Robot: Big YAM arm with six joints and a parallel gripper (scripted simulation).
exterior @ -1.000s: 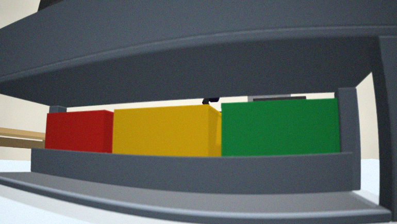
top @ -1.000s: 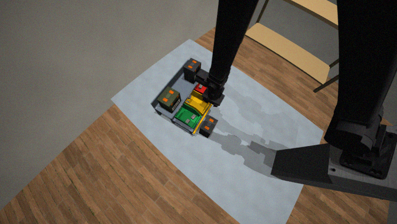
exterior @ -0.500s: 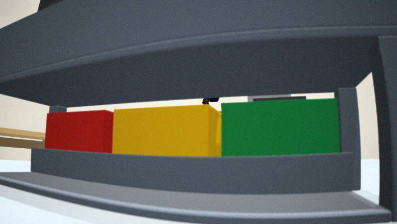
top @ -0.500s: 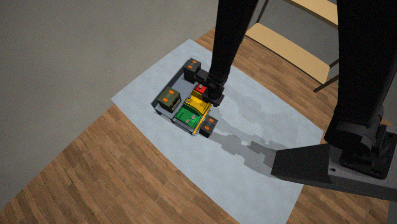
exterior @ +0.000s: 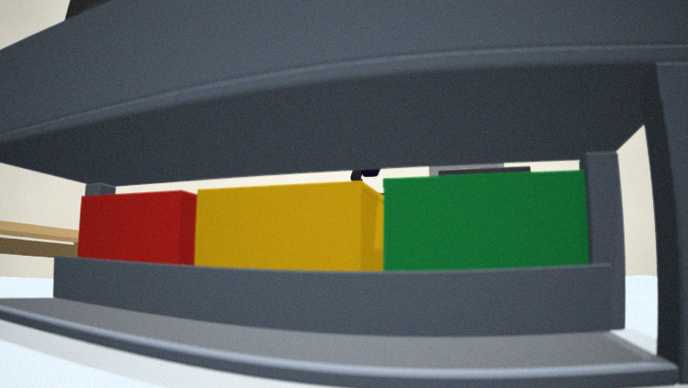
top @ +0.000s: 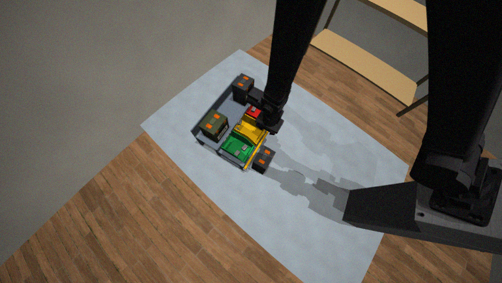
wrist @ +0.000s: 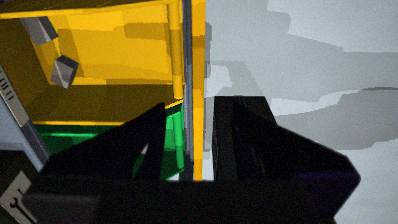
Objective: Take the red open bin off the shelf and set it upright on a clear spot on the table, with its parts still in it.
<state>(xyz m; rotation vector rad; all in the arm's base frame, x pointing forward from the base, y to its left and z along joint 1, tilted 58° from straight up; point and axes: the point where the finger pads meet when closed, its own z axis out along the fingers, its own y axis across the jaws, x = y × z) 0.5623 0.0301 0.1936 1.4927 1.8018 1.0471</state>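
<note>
Now: the thin yellow rod 7 cm below my hand. From my hand the other things lie so: green bin (14 cm to the left, 9 cm below, 6 cm ahead); yellow bin (10 cm ahead, 9 cm below, 4 cm to the left); red open bin (14 cm ahead, 9 cm below, 7 cm to the right).
</note>
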